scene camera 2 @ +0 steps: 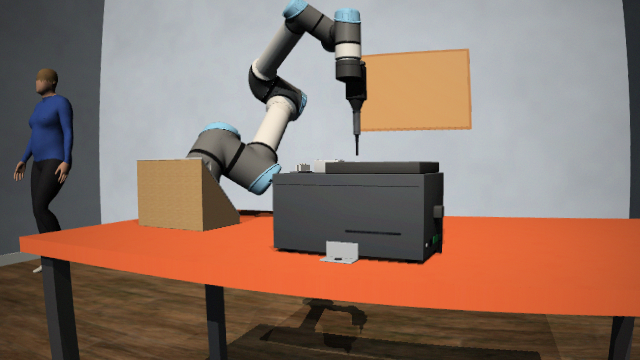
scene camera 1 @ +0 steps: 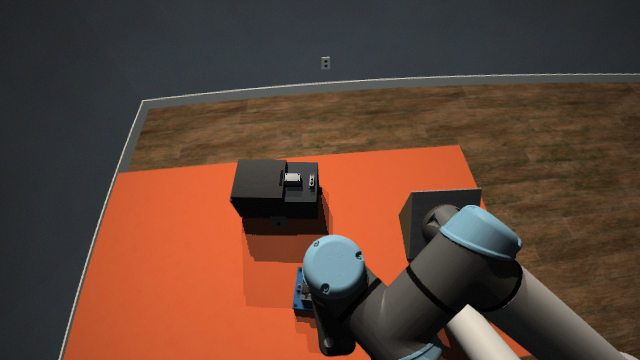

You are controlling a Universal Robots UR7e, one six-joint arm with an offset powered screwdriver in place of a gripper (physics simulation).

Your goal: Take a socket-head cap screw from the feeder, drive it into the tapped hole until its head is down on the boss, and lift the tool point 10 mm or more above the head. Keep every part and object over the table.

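The dark screw feeder point(scene camera 1: 260, 180) point(scene camera 2: 350, 210) stands on the orange table point(scene camera 1: 175, 250) point(scene camera 2: 525, 260), with small silver parts on its top. No separate screw can be made out. My screwdriver point(scene camera 2: 357, 154) points straight down; in scene camera 2 its tip shows above the feeder's top line, beyond the feeder. In scene camera 1 my wrist hides the tip and covers much of the blue fixture point(scene camera 1: 297, 305) and the grey housing point(scene camera 1: 305, 296) on it. The boss and tapped hole are hidden. Whether a screw sits on the bit is too small to tell.
The wedge-shaped robot mount point(scene camera 1: 406, 227) point(scene camera 2: 170, 195) stands on the table to the right in scene camera 1. My arm reaches from it over the fixture. A person point(scene camera 2: 50, 125) stands on the floor beyond the table, at the left in scene camera 2.
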